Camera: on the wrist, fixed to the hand. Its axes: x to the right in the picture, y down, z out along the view.
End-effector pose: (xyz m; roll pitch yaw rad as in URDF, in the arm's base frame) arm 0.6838 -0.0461 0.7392 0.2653 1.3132 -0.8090
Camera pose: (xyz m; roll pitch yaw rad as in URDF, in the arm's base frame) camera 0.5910 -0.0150 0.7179 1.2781 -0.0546 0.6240
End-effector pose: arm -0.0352 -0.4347 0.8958 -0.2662 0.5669 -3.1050
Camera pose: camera -0.0082 -0.3491 0.8514 0.5691 0.3117 -1.3048
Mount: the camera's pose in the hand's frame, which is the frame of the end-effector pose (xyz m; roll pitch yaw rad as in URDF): -0.0015 -0.0675 -0.0740 -0.0354 0.1182 1.5888
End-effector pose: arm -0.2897 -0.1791 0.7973 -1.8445 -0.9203 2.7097
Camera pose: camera -0.2053 -0.1597 0.8476 -1.8946 0.6111 2.2246
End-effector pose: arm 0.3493 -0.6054 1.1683 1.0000 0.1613 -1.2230
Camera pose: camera 0.3678 -0.5806 1.0730 0.1925 -0.8704 0.1821
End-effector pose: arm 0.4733 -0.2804 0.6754 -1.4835 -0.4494 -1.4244
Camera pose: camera 0.3905 -0.2645 0.7295 -1.6748 1.1382 -1.4982
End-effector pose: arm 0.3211 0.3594 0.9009 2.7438 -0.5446 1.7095
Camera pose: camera 0.2343 0.3240 0.9361 -2.5641 -0.4254 -0.1632
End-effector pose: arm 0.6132 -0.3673 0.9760 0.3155 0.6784 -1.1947
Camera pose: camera 0.5534 -0.3281 0.9059 0.6483 -0.1645 0.2653
